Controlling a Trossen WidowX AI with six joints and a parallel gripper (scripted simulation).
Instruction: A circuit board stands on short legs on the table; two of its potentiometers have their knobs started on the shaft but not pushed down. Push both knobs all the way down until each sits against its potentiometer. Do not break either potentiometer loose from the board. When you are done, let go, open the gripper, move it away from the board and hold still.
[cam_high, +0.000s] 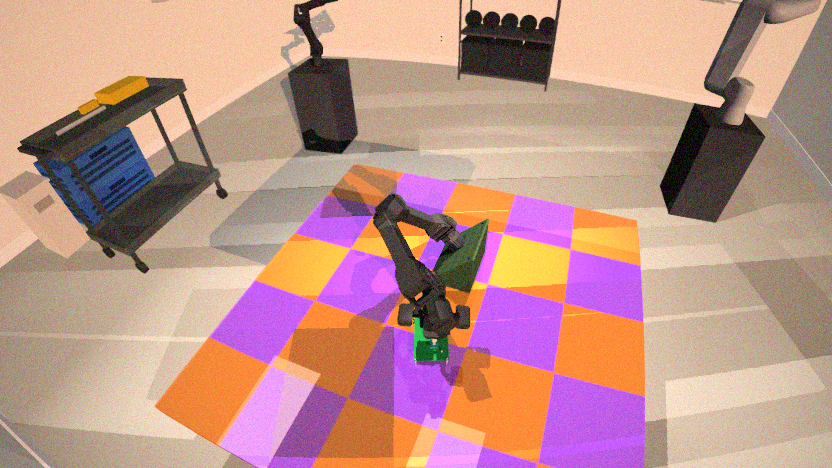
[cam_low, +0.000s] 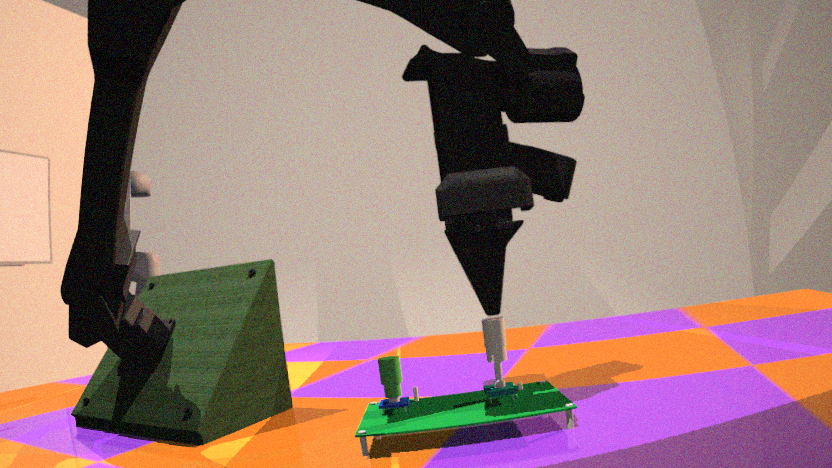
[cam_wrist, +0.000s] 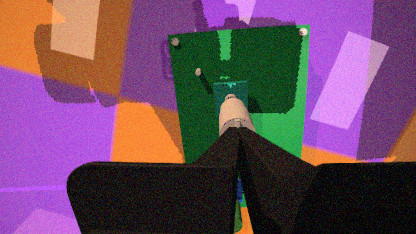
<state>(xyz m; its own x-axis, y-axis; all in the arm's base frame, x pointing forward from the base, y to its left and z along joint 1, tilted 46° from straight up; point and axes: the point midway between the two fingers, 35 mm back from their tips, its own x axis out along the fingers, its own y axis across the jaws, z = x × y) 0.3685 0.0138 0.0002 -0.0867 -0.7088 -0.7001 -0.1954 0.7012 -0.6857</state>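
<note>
Right now the white knob is 2 cm below my gripper tip.
</note>
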